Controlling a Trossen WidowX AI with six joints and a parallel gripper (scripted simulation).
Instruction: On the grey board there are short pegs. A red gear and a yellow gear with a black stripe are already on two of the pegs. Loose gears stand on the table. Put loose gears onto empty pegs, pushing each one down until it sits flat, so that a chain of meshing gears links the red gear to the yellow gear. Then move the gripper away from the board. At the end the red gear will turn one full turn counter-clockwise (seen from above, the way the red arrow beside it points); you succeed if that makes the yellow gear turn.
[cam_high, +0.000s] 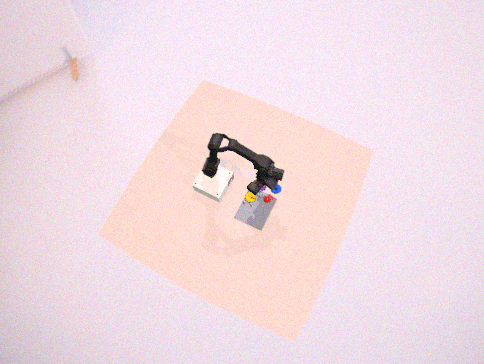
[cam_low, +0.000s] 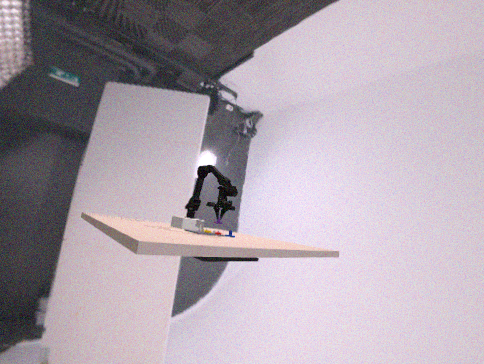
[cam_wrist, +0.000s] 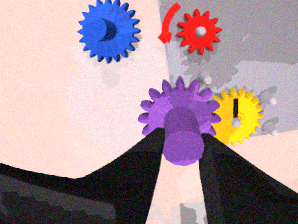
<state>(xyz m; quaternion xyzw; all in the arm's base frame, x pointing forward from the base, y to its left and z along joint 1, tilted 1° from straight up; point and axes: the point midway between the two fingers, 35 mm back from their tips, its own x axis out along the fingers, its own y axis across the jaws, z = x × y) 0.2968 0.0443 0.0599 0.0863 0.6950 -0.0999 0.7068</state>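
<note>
The red gear is 5 cm ahead of my gripper tip, 3 cm to the right of it and 9 cm below it. Round my gripper tip: yellow gear (4 cm behind, 6 cm to the right, 9 cm below); purple gear (1 cm below); red arrow (7 cm ahead, 9 cm below).
</note>
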